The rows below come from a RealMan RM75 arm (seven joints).
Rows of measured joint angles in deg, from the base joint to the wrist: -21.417, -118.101, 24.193, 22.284, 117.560, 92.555, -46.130; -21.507, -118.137, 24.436, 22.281, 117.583, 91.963, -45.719; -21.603, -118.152, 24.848, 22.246, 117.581, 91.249, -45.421; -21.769, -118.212, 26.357, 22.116, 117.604, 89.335, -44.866; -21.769, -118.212, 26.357, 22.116, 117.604, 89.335, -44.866; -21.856, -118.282, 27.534, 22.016, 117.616, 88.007, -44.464; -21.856, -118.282, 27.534, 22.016, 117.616, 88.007, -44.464; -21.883, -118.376, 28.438, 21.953, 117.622, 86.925, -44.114; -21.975, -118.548, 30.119, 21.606, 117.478, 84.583, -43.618; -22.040, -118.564, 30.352, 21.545, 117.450, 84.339, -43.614; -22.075, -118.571, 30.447, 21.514, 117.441, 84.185, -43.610
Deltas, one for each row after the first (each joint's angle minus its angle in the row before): -0.090, -0.036, 0.243, -0.003, 0.023, -0.592, 0.411; -0.096, -0.015, 0.412, -0.035, -0.002, -0.714, 0.298; -0.166, -0.060, 1.509, -0.130, 0.023, -1.914, 0.555; 0.000, 0.000, 0.000, 0.000, 0.000, 0.000, 0.000; -0.087, -0.070, 1.177, -0.100, 0.012, -1.328, 0.402; 0.000, 0.000, 0.000, 0.000, 0.000, 0.000, 0.000; -0.027, -0.094, 0.904, -0.063, 0.006, -1.082, 0.350; -0.092, -0.172, 1.681, -0.347, -0.144, -2.342, 0.496; -0.065, -0.016, 0.233, -0.061, -0.028, -0.244, 0.004; -0.035, -0.007, 0.095, -0.031, -0.009, -0.154, 0.004
